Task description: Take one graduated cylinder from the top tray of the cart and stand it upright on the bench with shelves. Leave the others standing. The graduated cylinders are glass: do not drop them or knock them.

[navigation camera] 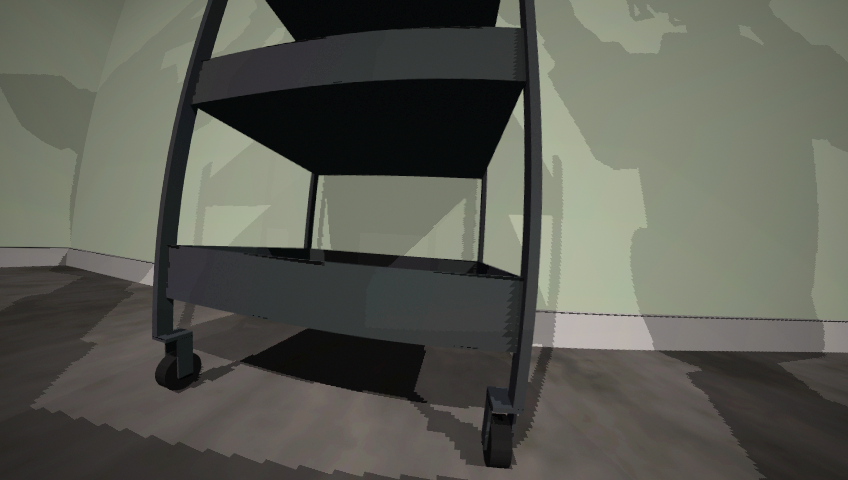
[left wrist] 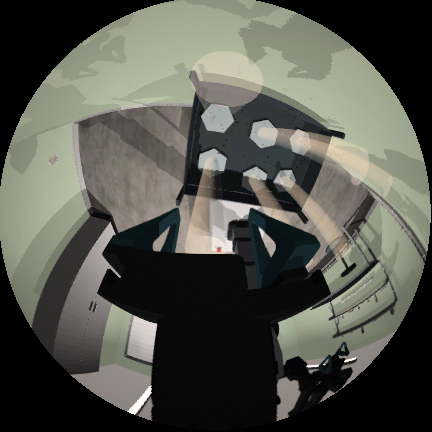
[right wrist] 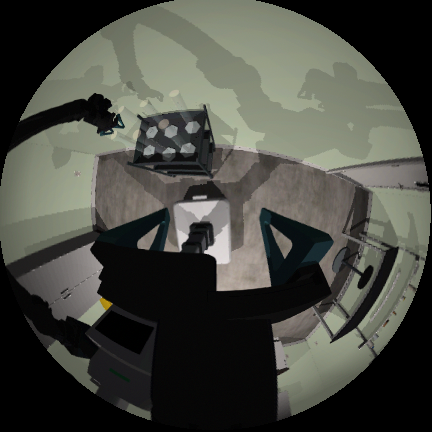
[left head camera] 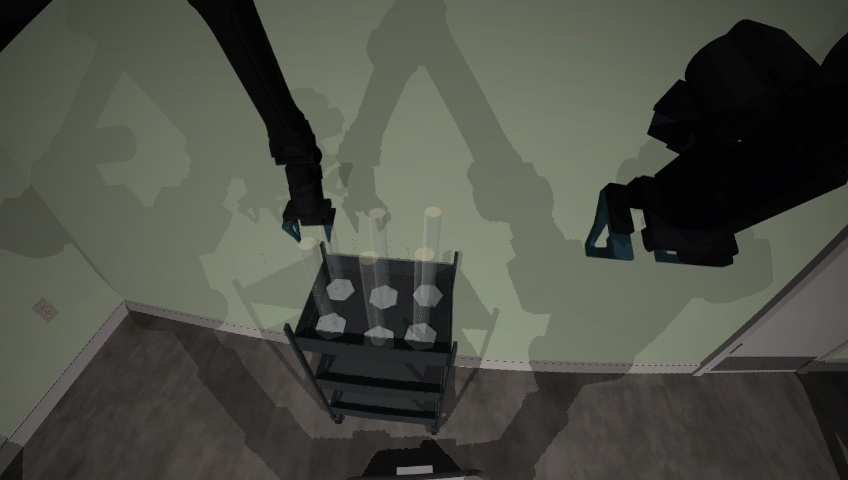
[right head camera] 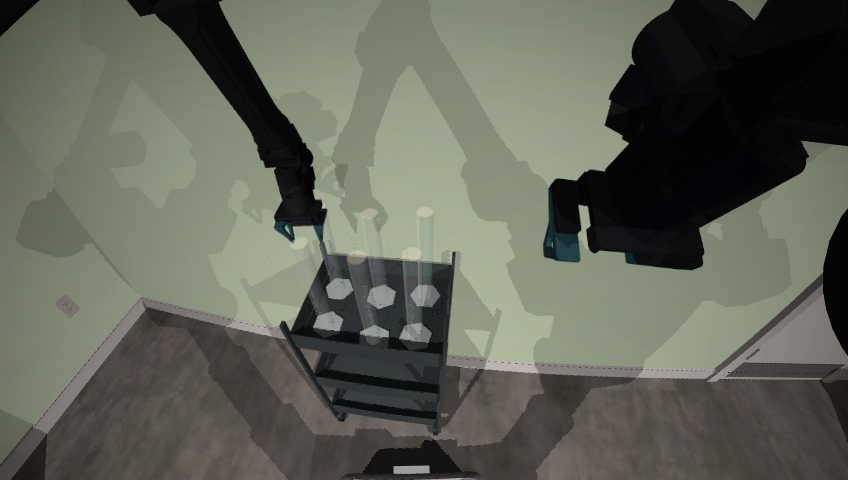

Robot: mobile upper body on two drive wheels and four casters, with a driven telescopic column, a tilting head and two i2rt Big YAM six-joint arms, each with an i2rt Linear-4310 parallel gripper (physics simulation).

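Places are measured from the left arm's base along level axes (x down, y left, z ahead), in millimetres.
Where they show: left gripper, fingertip midpoint: (left wrist: 213, 212) (right wrist: 118, 129) (left head camera: 314, 241) (right head camera: 307, 241); right gripper, fingertip midpoint: (left wrist: 337, 347) (right wrist: 214, 212) (left head camera: 622, 253) (right head camera: 587, 254); right arm's base, origin of the base link: (left wrist: 297, 371).
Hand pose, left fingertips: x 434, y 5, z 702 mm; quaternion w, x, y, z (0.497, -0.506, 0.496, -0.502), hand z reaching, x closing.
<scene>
After its pixels a point has its place.
Several clear graduated cylinders stand upright on the top tray of the dark cart (left head camera: 371, 347) @[x 681, y -119, z 559 mm] (right head camera: 363, 344) (right wrist: 170, 168) @[x 1013, y -31, z 590 mm]. My left gripper (left head camera: 313, 240) @[x 434, y 5, z 702 mm] (right head camera: 307, 240) @[x 434, y 5, z 702 mm] (left wrist: 213, 212) @[x 434, y 5, z 702 mm] is open and empty, near the tops of the two leftmost cylinders. The front-left cylinder (left head camera: 313, 273) @[x 491, y 9, z 650 mm] (right head camera: 307, 273) @[x 494, y 7, z 650 mm] (left wrist: 201, 200) @[x 475, y 20, z 691 mm] rises toward the fingers in the left wrist view; its top is partly hidden there. The back-left cylinder (left wrist: 227, 77) @[x 412, y -1, z 814 mm] stands beyond it. My right gripper (left head camera: 642, 256) @[x 140, y -443, z 333 mm] (right head camera: 598, 259) @[x 140, y -443, z 333 mm] (right wrist: 214, 212) @[x 140, y -443, z 333 mm] is open and empty, far right of the cart. The bench with shelves (right wrist: 372, 295) is at the right in the right wrist view.
A round stool (right wrist: 341, 260) stands before the bench. A green wall rises close behind the cart. A pale door (left head camera: 791, 324) @[x 923, y -2053, z 575 mm] is at the right. A tall grey cabinet (left wrist: 75, 300) @[x 250, y 1324, z -237 mm] is at the lower left of the left wrist view. The navigation camera shows the cart's lower tray (navigation camera: 345, 300) @[x 1246, y -162, z 552 mm] close in front.
</scene>
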